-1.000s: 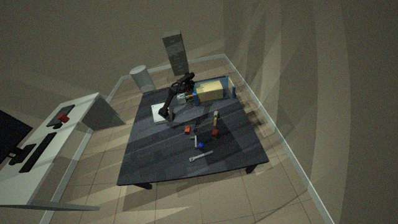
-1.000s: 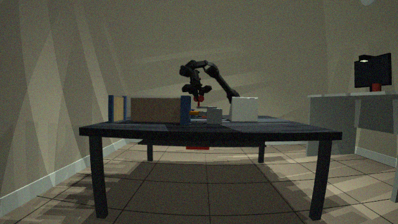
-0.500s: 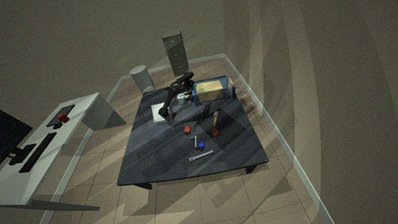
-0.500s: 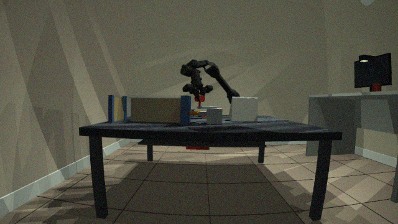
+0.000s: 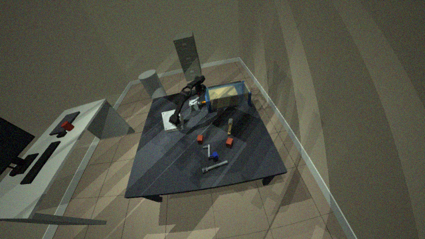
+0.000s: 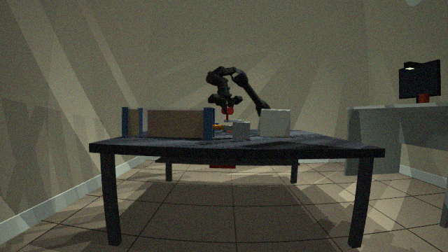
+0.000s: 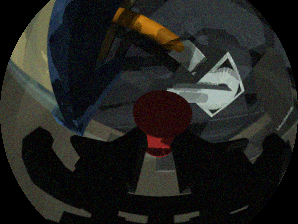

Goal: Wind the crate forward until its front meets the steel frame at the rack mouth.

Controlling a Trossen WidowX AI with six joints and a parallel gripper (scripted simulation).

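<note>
Now: gripper tip 3 cm past the crank arm, 3 cm to the left of it and 3 cm above it. From my gripper tip the other things lie so: grey winch 9 cm behind, 7 cm to the right, 10 cm below; red knob 1 cm ahead, 1 cm to the right; blue frame 8 cm ahead, 9 cm to the right, 2 cm below.
</note>
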